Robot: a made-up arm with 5 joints.
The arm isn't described. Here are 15 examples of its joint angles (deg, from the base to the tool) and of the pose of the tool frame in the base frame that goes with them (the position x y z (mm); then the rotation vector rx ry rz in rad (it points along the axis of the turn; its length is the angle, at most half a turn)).
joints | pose
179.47 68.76 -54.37 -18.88 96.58 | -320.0 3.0 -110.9 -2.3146 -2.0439 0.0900
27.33 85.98 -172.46 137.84 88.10 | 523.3 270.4 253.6 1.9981 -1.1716 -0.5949
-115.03 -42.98 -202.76 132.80 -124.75 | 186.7 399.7 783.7 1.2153 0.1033 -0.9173
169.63 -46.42 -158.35 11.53 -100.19 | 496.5 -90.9 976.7 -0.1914 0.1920 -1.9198
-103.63 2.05 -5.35 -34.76 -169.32 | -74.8 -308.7 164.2 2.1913 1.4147 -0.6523
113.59 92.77 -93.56 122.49 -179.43 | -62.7 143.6 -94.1 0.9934 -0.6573 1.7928
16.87 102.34 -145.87 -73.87 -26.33 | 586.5 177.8 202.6 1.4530 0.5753 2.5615
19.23 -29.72 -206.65 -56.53 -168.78 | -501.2 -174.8 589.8 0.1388 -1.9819 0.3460
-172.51 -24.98 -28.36 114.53 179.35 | -249.5 -32.8 279.1 -2.6465 -0.1883 -1.5660
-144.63 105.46 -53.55 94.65 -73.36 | 166.4 118.1 7.1 -0.4829 0.3462 -0.6438
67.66 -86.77 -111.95 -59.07 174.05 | -219.1 -533.1 701.2 0.8484 -1.1339 0.9003
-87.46 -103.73 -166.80 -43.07 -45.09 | -28.6 644.0 106.9 -2.2086 0.8560 0.4085
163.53 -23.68 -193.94 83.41 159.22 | 328.0 -97.0 1009.4 -1.0350 -0.0389 2.3240
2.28 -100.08 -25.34 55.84 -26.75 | 195.8 7.8 723.7 2.3220 0.6012 1.6286
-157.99 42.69 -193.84 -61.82 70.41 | -132.7 -53.6 947.9 0.2628 0.5848 1.5641
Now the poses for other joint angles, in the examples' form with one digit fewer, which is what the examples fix.
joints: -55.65 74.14 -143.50 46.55 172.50
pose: 433 -634 258 1.137 2.545 -0.294
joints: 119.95 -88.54 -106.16 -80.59 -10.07
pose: 262 -455 668 0.739 1.584 -0.915
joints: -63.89 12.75 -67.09 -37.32 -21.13
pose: 258 -527 524 1.580 -0.618 1.287
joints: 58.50 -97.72 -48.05 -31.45 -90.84
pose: -89 -146 890 0.017 0.063 2.577
